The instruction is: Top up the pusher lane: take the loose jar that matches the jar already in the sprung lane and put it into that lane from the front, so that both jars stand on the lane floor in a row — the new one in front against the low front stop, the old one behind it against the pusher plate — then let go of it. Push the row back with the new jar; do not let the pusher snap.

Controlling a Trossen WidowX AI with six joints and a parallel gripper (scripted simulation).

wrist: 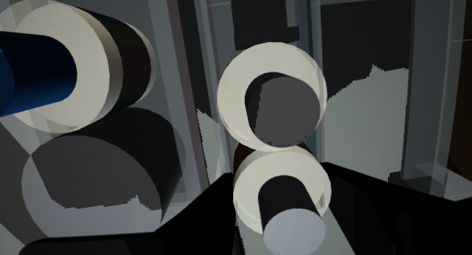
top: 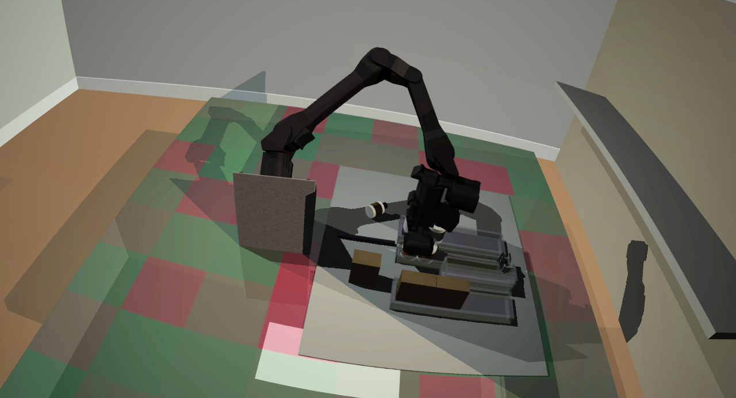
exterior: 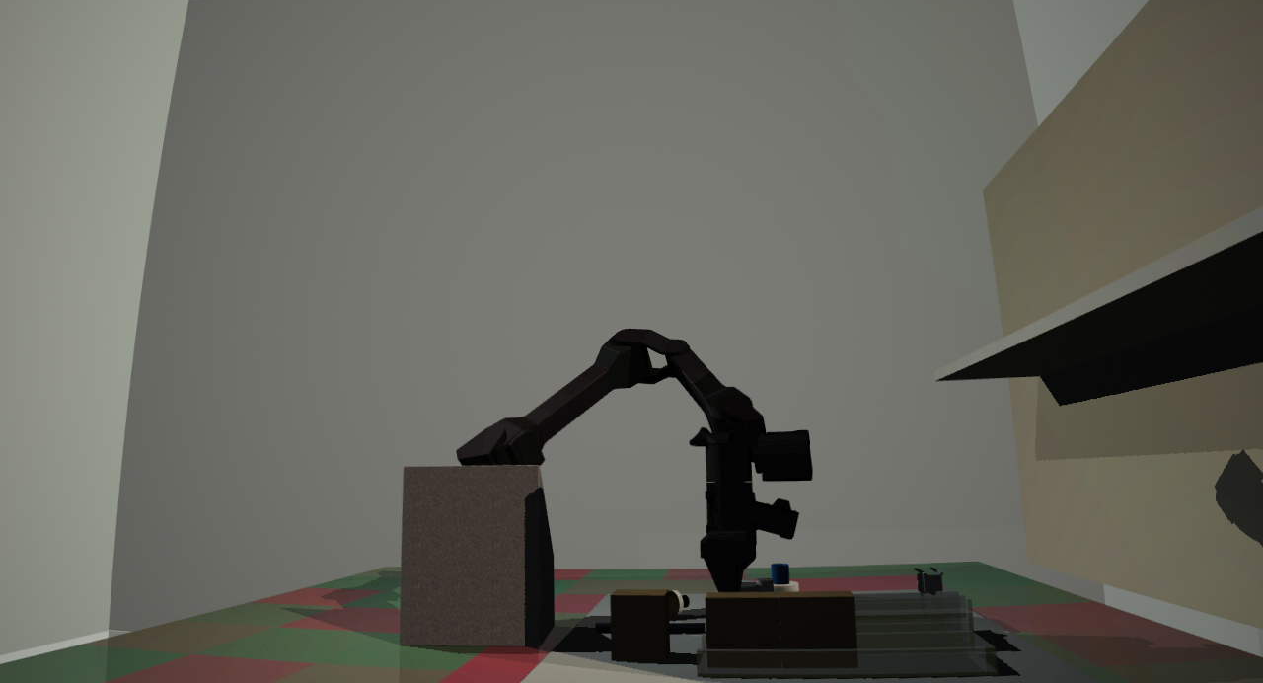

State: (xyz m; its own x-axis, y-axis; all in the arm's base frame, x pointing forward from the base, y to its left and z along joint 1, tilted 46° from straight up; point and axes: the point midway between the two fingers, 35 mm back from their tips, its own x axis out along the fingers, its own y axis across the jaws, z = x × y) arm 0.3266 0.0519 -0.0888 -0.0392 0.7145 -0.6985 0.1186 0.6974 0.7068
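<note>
Right now my gripper tip is 80 mm to the right of the grey cylinder and 20 mm short of it. From my gripper tip the other things lie so: lane rack 140 mm ahead, 40 mm to the right, 10 mm below; black bar 100 mm behind, 40 mm to the left, 30 mm below; brown box 110 mm behind, 80 mm to the right.
</note>
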